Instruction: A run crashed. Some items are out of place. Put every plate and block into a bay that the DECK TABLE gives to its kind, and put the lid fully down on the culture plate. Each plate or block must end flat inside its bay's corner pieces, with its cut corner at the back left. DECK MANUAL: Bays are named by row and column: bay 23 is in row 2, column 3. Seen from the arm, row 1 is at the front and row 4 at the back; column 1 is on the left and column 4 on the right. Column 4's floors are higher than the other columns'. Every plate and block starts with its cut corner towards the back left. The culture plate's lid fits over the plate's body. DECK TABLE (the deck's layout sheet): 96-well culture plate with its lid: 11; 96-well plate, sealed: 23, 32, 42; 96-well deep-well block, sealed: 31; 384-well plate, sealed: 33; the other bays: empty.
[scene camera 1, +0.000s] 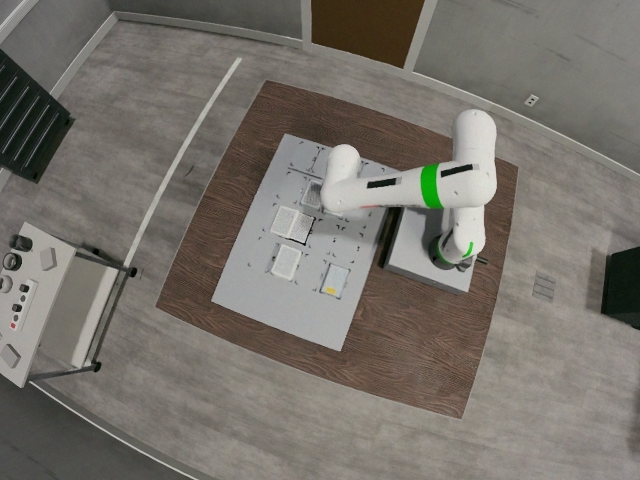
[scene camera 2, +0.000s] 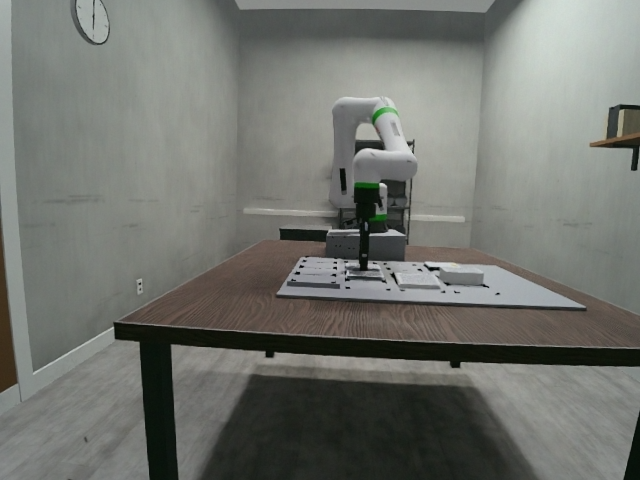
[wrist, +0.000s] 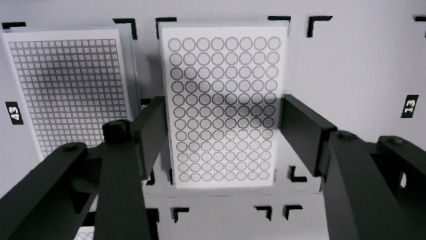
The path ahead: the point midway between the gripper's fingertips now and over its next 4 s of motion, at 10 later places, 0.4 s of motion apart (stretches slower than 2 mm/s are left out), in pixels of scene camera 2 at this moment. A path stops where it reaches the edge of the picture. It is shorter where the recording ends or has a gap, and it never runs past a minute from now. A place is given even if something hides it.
My gripper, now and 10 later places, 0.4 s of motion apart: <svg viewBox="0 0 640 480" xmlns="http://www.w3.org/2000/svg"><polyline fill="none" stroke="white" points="362,268 362,268 362,266 363,262 363,258 363,255 363,251 364,250 369,249 378,251 387,253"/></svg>
